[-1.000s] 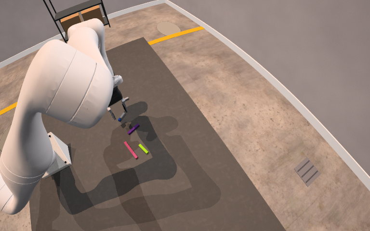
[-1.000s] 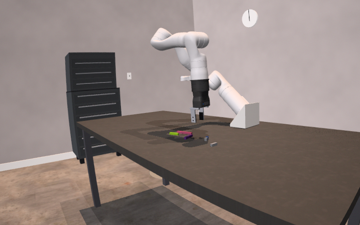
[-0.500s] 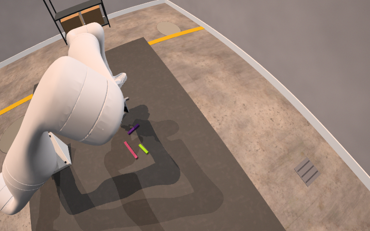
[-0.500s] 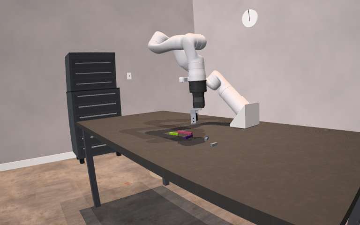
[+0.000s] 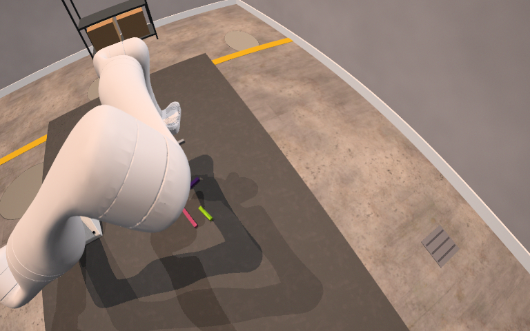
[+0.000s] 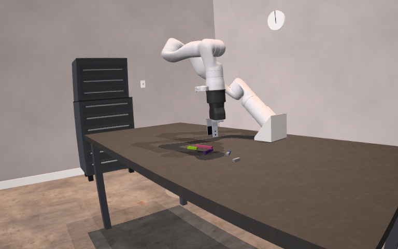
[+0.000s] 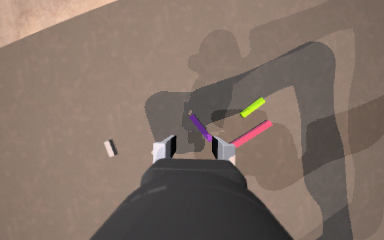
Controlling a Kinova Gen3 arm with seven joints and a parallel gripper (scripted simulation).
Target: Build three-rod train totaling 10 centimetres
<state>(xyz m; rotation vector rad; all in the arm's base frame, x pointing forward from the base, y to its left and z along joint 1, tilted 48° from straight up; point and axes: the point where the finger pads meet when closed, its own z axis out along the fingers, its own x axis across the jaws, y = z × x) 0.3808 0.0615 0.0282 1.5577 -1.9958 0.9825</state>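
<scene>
The purple rod lies 1 cm ahead of my hand, 2 cm to the right of it and 8 cm below it. The rest, counted from my hand: lime rod (2 cm ahead, 12 cm to the right, 8 cm below); then pink rod (3 cm behind, 11 cm to the right, 8 cm below); then blue rod (4 cm behind, 6 cm to the left, 8 cm below).
</scene>
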